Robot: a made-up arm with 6 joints. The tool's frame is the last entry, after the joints. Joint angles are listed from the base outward. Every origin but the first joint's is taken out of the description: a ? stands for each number. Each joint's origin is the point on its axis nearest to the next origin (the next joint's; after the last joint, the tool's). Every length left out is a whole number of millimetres.
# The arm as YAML. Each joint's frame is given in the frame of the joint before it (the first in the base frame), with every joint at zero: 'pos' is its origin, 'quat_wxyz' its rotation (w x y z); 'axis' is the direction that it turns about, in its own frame. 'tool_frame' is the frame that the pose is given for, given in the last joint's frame.
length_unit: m
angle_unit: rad
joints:
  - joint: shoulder
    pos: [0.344, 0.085, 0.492]
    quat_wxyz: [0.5, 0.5, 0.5, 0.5]
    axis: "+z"
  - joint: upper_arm
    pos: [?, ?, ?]
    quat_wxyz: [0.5, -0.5, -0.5, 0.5]
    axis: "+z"
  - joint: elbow
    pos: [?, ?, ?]
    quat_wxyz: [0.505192, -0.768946, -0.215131, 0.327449]
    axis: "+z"
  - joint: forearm
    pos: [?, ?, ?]
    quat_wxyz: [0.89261, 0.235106, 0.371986, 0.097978]
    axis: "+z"
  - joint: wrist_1
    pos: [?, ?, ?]
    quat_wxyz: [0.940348, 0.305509, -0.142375, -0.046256]
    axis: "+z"
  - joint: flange
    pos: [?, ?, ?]
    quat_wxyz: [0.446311, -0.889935, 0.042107, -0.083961]
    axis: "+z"
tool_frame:
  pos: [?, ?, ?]
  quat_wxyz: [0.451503, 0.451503, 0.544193, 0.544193]
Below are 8 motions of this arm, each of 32 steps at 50 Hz.
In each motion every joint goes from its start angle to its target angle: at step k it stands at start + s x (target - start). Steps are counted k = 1, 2, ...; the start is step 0. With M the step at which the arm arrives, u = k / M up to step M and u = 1 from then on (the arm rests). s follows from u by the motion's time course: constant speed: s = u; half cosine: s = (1 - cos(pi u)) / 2; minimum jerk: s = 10 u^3 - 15 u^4 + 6 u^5.
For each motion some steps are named. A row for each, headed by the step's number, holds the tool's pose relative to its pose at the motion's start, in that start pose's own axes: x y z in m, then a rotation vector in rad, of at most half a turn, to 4 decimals.
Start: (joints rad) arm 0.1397 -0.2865 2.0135 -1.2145 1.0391 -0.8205
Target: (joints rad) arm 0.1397 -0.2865 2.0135 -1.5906 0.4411 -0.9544
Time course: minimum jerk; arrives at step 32
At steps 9, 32:
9: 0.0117 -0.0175 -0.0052 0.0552 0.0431 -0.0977
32: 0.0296 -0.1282 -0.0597 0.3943 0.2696 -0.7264

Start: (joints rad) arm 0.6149 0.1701 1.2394 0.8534 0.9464 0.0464
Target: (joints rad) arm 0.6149 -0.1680 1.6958 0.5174 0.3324 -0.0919
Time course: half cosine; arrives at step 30
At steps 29, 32:
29: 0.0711 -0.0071 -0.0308 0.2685 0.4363 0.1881
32: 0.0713 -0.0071 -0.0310 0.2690 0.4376 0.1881

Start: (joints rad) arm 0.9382 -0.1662 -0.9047 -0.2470 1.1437 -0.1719
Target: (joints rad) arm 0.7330 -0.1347 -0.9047 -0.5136 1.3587 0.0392
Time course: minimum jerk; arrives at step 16
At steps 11, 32:
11: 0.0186 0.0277 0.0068 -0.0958 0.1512 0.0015
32: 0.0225 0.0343 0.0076 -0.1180 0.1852 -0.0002

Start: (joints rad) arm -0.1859 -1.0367 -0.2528 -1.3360 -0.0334 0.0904
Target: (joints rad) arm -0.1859 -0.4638 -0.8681 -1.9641 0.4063 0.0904
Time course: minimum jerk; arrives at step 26
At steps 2, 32:
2: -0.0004 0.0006 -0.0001 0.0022 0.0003 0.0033
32: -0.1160 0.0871 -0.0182 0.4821 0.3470 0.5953

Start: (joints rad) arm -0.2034 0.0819 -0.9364 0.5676 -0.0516 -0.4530
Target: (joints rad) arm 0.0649 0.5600 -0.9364 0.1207 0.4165 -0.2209
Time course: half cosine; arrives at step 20
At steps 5, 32:
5: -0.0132 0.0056 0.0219 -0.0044 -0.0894 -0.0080
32: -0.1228 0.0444 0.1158 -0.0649 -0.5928 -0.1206

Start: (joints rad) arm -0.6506 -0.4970 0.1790 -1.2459 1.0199 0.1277
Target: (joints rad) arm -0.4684 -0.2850 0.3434 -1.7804 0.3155 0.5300
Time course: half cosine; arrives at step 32
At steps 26, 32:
26: 0.0660 -0.1486 -0.0342 1.1092 0.6386 0.1626
32: 0.0690 -0.1571 -0.0443 1.2128 0.6794 0.2112

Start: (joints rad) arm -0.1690 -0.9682 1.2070 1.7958 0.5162 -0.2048
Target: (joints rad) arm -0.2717 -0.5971 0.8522 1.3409 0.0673 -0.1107
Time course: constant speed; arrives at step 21
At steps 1, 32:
1: 0.0030 -0.0077 -0.0001 0.0507 0.0239 -0.0331
32: -0.0316 -0.1567 -0.0945 1.0862 0.3599 -0.6533

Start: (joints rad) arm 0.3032 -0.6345 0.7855 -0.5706 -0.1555 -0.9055
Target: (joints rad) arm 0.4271 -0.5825 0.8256 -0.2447 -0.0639 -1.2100
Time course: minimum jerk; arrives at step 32
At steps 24, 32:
24: -0.0393 0.0387 -0.0095 -0.1132 -0.2931 0.2654
32: -0.0445 0.0424 -0.0110 -0.1209 -0.3272 0.2984

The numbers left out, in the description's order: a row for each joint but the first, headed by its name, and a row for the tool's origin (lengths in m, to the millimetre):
upper_arm: -0.174 -0.055 0.0
elbow: 0.153 -0.136 0.0
forearm: -0.094 0.067 0.0
wrist_1: -0.036 0.067 0.0
flange: 0.119 -0.011 0.0
tool: 0.037 0.034 0.0

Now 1 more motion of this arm.
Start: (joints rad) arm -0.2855 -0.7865 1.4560 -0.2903 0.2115 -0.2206
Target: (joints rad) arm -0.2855 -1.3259 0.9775 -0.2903 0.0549 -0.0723
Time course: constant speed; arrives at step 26
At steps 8, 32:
8: -0.0068 0.0405 -0.0061 0.0498 0.0985 0.1813
32: -0.0369 0.1255 -0.0392 0.1265 0.4217 0.5722

